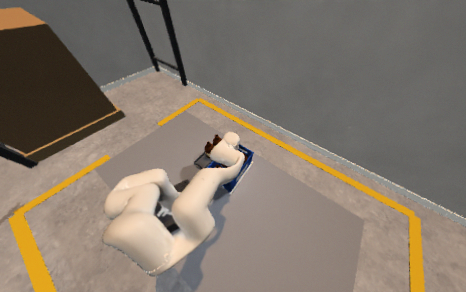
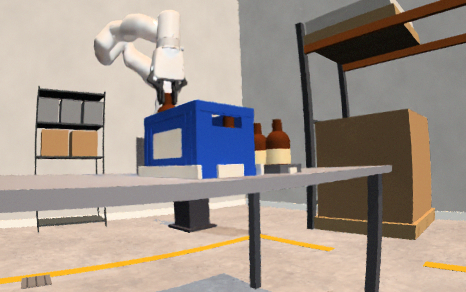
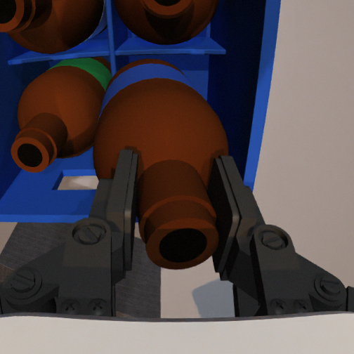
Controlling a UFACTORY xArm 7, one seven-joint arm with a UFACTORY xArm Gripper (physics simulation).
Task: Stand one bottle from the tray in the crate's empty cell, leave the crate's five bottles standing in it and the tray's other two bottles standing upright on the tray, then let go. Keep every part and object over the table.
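Frame: origin at the arm's base, x left, y back, z up, level; centimetres.
Seen in the pictures: gripper, fingertip midpoint: (image 2: 167, 104).
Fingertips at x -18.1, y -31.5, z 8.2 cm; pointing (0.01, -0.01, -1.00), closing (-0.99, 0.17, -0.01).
Observation:
Offsets run from my fingertips to a thing's middle. "spot": to the spot under its first point.
My gripper (image 2: 168, 98) (image 3: 172, 180) is shut on the neck of a brown bottle with a blue label {dz -4.3, dx +0.7, dy +0.5 cm} (image 2: 166, 107) (image 3: 160, 127). The bottle is upright, its lower part inside a corner cell of the blue crate {dz -12.3, dx +3.7, dy -8.2 cm} (image 1: 231, 185) (image 2: 225, 147) (image 3: 260, 100); its base is hidden, so contact with the crate floor cannot be told. A green-labelled bottle (image 3: 62, 110) stands in the cell beside it, and two more bottles (image 3: 55, 27) (image 3: 170, 22) show beyond the dividers. Two cream-labelled bottles {dz -12.8, dx +24.6, dy -21.2 cm} (image 2: 277, 140) {dz -12.8, dx +26.0, dy -12.3 cm} (image 2: 259, 137) stand upright on the grey tray {spot: dz -19.9, dx +20.5, dy -25.3 cm} (image 2: 282, 169) beside the crate.
The crate and tray stand on the grey table (image 1: 290, 225) (image 2: 100, 192). White blocks (image 2: 170, 171) (image 2: 232, 170) sit at the crate's foot. A shelf rack (image 2: 303, 100) and a large brown box (image 2: 360, 170) stand beyond the table.

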